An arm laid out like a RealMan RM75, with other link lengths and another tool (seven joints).
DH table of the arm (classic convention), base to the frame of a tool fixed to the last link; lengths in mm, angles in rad. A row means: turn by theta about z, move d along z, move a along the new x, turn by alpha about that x. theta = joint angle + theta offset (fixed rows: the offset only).
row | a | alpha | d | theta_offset
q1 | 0 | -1.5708 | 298.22 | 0
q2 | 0 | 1.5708 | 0 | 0
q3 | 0 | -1.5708 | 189.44 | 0
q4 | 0 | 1.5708 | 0 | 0
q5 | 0 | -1.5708 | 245.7 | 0
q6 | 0 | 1.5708 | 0 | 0
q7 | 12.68 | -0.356 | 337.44 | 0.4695
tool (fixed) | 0 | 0 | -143.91 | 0
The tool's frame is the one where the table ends.
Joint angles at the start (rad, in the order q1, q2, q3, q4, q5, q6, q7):
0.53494 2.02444 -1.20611 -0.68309 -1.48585 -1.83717 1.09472
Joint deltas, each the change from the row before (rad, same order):
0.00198 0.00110 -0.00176 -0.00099 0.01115 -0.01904 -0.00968
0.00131 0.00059 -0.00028 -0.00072 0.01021 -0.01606 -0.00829
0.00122 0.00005 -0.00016 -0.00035 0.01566 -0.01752 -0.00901
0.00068 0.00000 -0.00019 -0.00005 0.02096 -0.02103 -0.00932
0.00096 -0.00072 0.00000 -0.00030 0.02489 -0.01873 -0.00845
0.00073 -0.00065 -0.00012 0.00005 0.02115 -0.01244 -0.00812
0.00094 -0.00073 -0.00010 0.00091 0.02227 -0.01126 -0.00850
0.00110 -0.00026 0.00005 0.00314 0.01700 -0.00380 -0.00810
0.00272 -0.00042 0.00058 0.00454 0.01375 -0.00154 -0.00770
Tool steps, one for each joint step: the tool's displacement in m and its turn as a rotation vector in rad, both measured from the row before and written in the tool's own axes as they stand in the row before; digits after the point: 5 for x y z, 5 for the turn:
-0.00327 0.00288 0.00340 -0.02207 -0.00389 -0.01676
-0.00304 0.00241 0.00244 -0.01731 -0.00465 -0.01521
-0.00417 0.00262 0.00237 -0.01802 -0.00868 -0.01913
-0.00512 0.00321 0.00265 -0.02083 -0.01320 -0.02256
-0.00609 0.00273 0.00214 -0.01785 -0.01552 -0.02502
-0.00510 0.00169 0.00139 -0.01150 -0.01273 -0.02201
-0.00522 0.00142 0.00120 -0.01001 -0.01367 -0.02277
-0.00358 0.00016 0.00036 -0.00250 -0.01119 -0.01737
-0.00303 -0.00040 0.00016 -0.00071 -0.00891 -0.01480

